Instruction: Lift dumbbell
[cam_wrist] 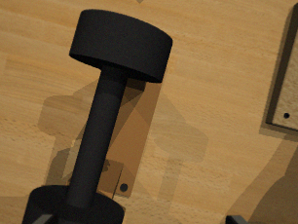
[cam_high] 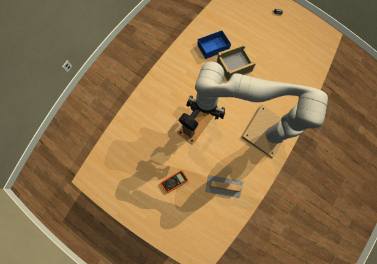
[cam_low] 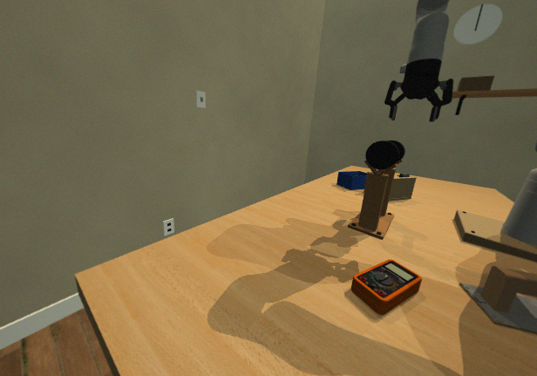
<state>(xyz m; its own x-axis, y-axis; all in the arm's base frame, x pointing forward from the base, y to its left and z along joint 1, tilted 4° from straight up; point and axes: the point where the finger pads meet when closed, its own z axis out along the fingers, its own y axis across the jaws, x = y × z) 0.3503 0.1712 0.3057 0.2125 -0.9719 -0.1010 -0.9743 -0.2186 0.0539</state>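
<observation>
Now: hand 11 cm above the black dumbbell, 5 cm short of it and 3 cm to the left of it. Round my hand: wooden cradle (24 cm below, 5 cm ahead, 3 cm to the right); wooden box (42 cm to the right, 29 cm below, 4 cm ahead).
</observation>
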